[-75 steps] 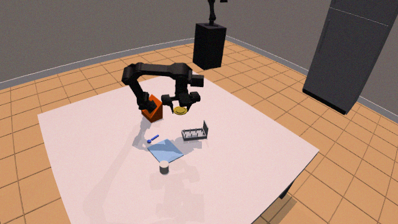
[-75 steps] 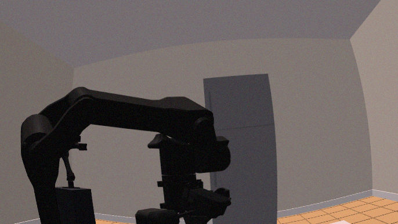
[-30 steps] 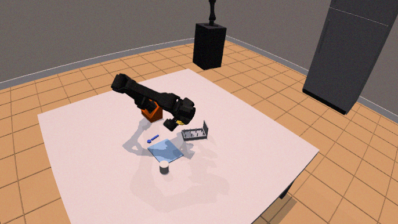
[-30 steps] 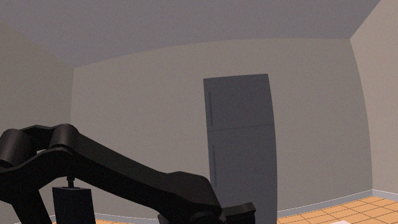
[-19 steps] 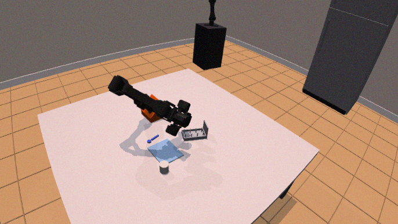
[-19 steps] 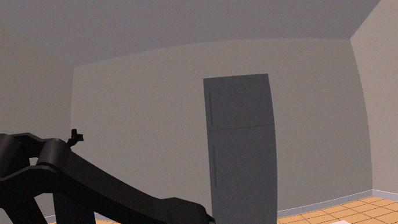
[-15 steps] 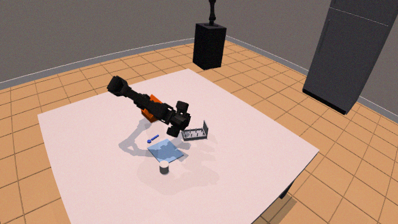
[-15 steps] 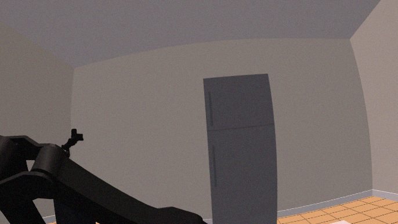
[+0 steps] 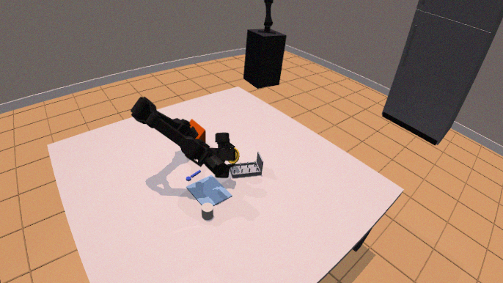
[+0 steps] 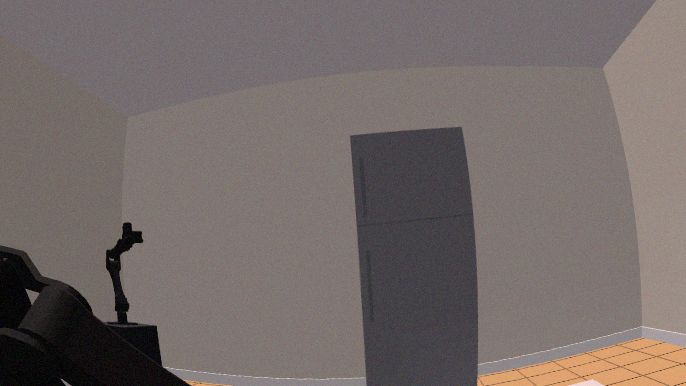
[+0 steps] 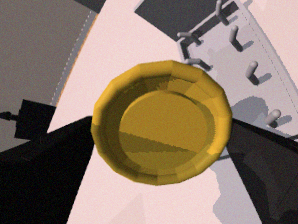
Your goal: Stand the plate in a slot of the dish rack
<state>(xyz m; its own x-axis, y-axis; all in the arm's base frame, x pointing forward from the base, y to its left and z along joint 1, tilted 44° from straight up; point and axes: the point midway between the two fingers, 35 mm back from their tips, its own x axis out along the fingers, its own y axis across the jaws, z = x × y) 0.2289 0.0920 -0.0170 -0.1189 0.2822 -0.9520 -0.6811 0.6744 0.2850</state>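
My gripper tip is 50 mm above the dish rack, 40 mm to the right of it and 40 mm short of it. Also, from my gripper tip: blue spoon (190 mm to the right, 70 mm below, 30 mm behind); then yellow plate (10 mm to the right); then blue mat (170 mm to the right, 80 mm ahead, 70 mm below).
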